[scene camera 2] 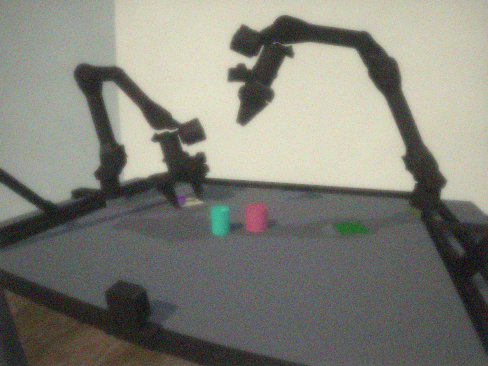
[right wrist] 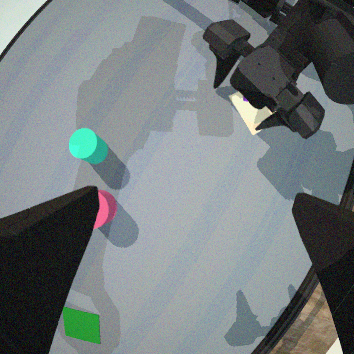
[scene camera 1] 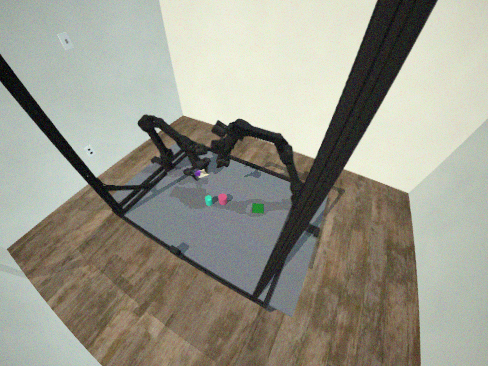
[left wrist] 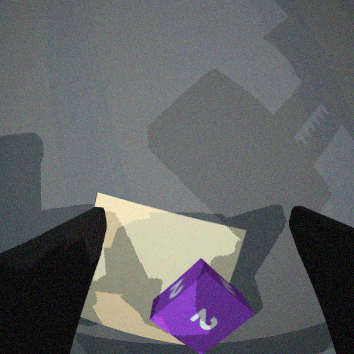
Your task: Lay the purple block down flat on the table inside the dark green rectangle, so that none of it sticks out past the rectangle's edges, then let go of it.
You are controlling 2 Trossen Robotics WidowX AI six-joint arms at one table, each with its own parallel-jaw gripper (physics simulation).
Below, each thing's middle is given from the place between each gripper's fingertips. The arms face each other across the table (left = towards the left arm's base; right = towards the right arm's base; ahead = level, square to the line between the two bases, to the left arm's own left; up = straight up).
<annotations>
Now: right hand 200 mm above the teal cylinder (right wrist: 84, 143), 130 mm past it and 20 mm to the right of it. Also, from my right hand: dark green rectangle (right wrist: 79, 324): 270 mm to the right, 220 mm below, 80 mm behind; cream pad (left wrist: 145, 249): 220 mm below, 170 mm to the left, 80 mm ahead; purple block (left wrist: 200, 304): 220 mm below, 190 mm to the left, 60 mm ahead.
I see my left gripper 3 cm short of the cream pad and 2 cm to the right of it. Also, from my left hand: dark green rectangle: 12 cm behind, 42 cm to the right; teal cylinder: 18 cm behind, 13 cm to the right, 2 cm above; purple block: 2 cm ahead, 4 cm to the left.
</annotations>
